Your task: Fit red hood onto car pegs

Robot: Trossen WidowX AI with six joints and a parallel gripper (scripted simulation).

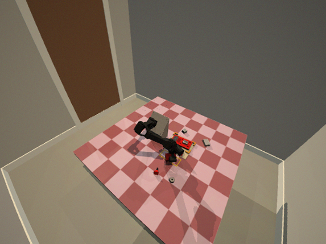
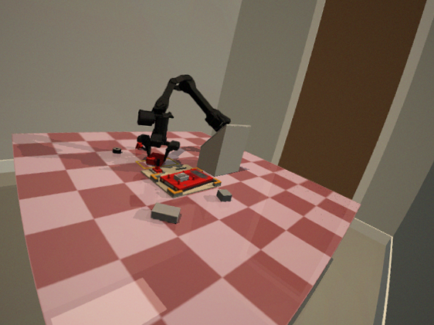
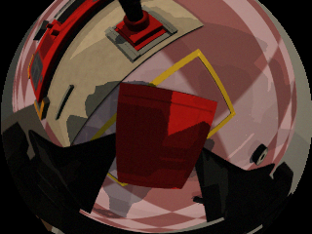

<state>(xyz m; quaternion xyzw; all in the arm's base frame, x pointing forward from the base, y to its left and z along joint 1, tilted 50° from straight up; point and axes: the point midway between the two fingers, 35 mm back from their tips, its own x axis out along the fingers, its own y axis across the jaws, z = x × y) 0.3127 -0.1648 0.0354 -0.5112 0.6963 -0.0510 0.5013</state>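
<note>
The grey engine block lies 23 cm to the left of my gripper tip, 2 cm ahead of it and 1 cm above it. Round my gripper tip: red hood: 1 cm above; then dark ring: 16 cm to the right, 12 cm ahead, 1 cm below.
</note>
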